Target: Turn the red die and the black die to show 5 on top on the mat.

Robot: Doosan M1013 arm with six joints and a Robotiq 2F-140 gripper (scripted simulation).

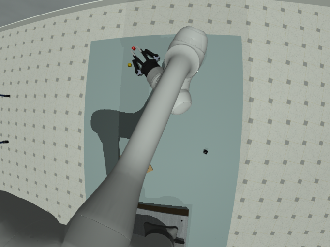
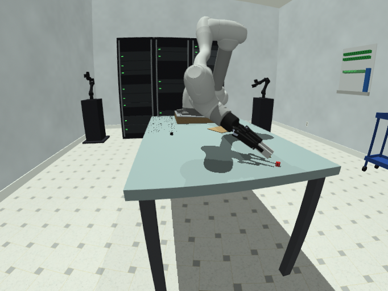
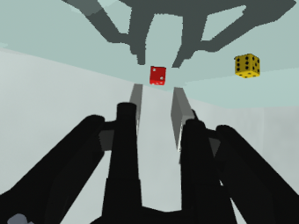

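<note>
My gripper is now 50 mm short of the red die, 50 mm above it and 40 mm to the right of it. From my hand the other things lie so: black die 480 mm behind, 350 mm to the right, 50 mm below; tan mat 560 mm behind, 50 mm below, 10 mm to the left; yellow die 60 mm to the left, 50 mm below, 50 mm behind.
</note>
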